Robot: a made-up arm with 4 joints.
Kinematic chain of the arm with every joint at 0, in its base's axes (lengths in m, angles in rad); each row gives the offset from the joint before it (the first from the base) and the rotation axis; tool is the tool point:
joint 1: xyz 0 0 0.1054 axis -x
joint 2: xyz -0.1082 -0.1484 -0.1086 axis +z
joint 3: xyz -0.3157 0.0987 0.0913 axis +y
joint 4: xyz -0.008 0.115 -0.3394 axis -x
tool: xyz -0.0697 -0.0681 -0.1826
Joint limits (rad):
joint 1: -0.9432..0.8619
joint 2: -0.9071..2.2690
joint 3: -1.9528..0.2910
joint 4: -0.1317..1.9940
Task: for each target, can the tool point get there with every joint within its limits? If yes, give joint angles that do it. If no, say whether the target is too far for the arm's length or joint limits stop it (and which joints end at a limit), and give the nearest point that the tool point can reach.
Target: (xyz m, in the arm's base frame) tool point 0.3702 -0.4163 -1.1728
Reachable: no: too far | nearest point 0.1099 -0.2600 -0.6930 | short by 0.568 m
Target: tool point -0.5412 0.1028 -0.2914
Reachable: yes | joints -0.4776 -0.0712 0.1097 0.9342
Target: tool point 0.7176 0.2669 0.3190
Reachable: no: joint limits stop it (at a limit: joint 1, joint 3, joint 4) | nearest point 0.1530 0.0183 0.2499 | short by 0.621 m
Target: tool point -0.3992 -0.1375 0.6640
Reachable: no: joint limits stop it (at a limit: joint 2, joint 3, joint 4) | nearest point -0.3700 -0.0354 0.2490 | short by 0.428 m
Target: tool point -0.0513 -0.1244 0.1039
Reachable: yes | joints 0.3891 0.2066 -1.6945 1.0480
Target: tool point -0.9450 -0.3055 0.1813
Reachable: no: joint limits stop it (at a limit: joint 1, joint 3) | nearest point -0.5829 -0.3558 0.0766 | short by 0.380 m
